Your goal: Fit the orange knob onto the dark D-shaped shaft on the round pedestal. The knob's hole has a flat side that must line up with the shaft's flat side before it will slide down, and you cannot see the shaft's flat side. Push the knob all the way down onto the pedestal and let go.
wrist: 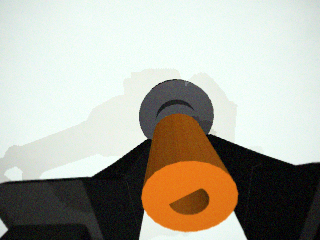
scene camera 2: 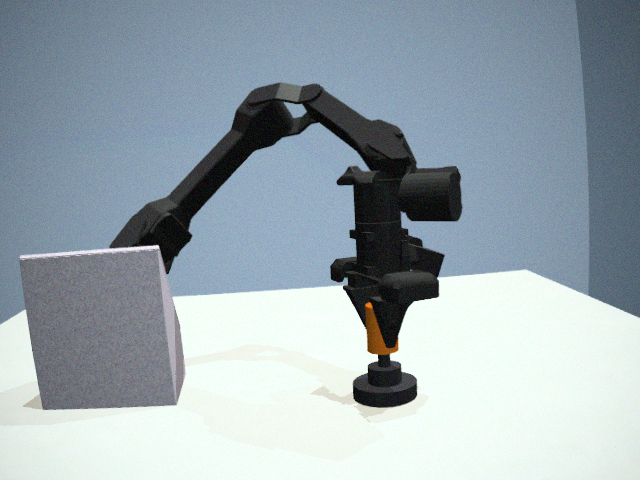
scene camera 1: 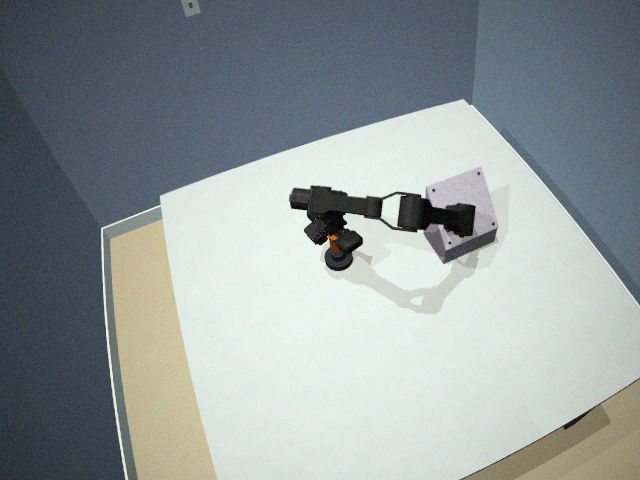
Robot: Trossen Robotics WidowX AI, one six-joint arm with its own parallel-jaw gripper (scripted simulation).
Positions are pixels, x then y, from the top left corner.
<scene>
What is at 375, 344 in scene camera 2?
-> An orange knob.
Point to a dark round pedestal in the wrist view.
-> At 174, 96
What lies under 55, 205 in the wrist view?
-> The gripper.
</scene>
